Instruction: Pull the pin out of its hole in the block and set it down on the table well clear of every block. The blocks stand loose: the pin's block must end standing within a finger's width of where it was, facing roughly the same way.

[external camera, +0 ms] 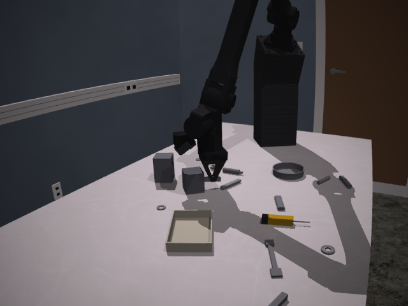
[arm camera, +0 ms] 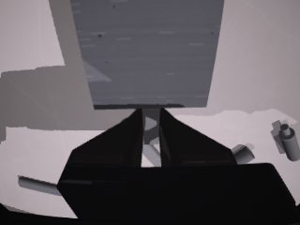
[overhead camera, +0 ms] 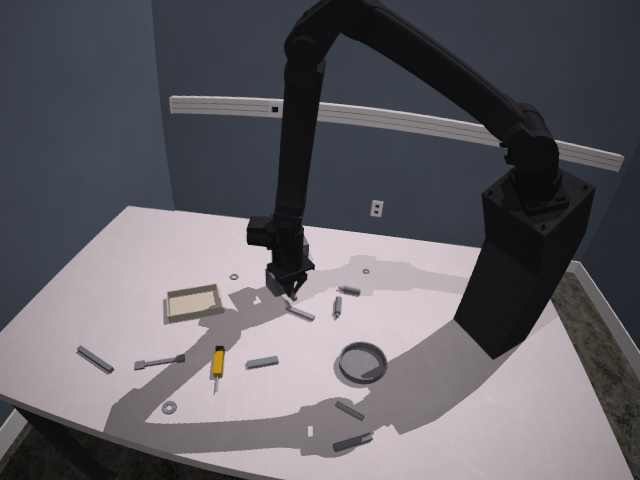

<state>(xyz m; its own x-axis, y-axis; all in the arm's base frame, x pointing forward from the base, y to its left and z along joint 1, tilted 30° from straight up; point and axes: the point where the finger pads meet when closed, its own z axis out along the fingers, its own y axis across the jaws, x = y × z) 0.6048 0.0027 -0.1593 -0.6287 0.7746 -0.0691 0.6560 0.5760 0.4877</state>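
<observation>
Now: hand 4 cm to the right of the grey bar, 3 cm past it and 2 cm above it. From my hand the other things lie so: grey pin 1 cm to the right, 1 cm ahead; then taller grey block 16 cm to the right, 2 cm ahead, 2 cm above; then beige tray 24 cm ahead, 8 cm to the left, 2 cm below.
</observation>
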